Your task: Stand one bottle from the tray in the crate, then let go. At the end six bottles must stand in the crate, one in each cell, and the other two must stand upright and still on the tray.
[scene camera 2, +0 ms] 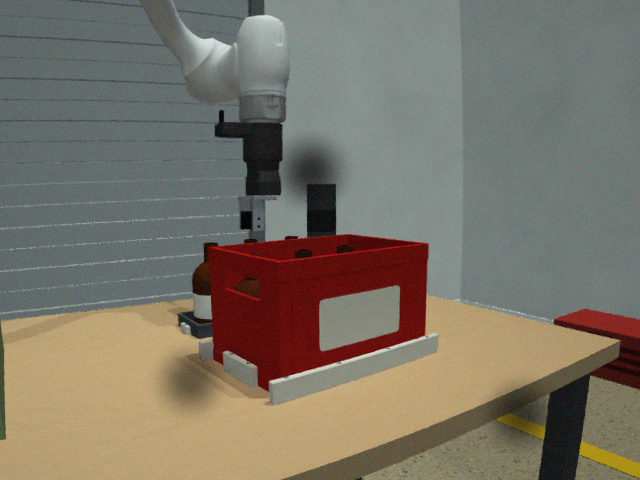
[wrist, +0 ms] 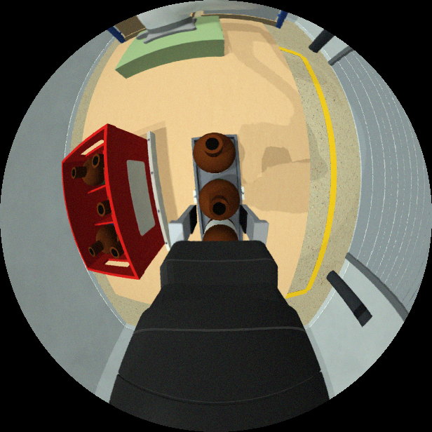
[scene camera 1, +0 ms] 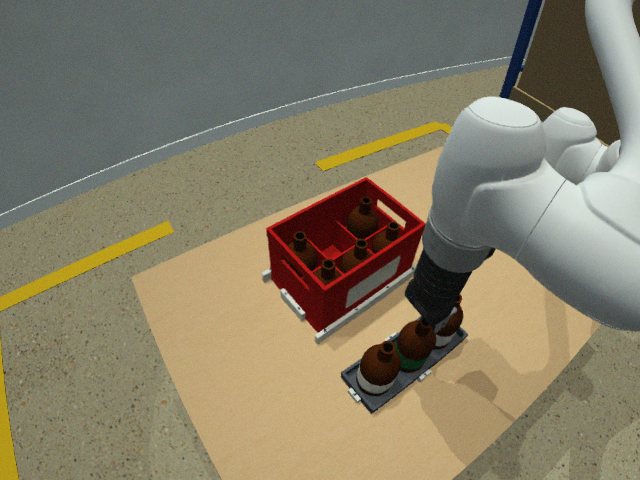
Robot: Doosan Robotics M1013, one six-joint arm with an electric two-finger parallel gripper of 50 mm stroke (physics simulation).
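The red crate holds several upright brown bottles; its back middle cell shows empty in scene camera 1. The dark tray carries three upright bottles: a white-labelled one at one end, a green-labelled one in the middle, another white-labelled one at the other end. My gripper is open and empty, pointing down over the middle bottle. In the wrist view its fingers flank that bottle's neck; exact height is unclear.
Pale strips border the crate's foot. Small white blocks sit against the tray. A green block stands on the table near the arm's base. The crate stands close beside the tray.
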